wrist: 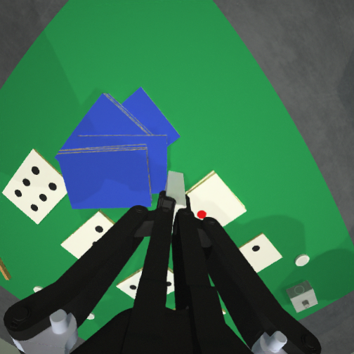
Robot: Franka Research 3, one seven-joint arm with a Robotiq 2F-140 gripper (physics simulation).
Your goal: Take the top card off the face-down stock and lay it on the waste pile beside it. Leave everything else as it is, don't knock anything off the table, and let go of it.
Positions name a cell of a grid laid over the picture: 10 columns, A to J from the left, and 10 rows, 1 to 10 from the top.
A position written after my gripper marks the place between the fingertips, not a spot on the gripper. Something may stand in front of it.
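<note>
I can see my gripper (E6) here, and there's a green mat (F2) in sight as well.
</note>
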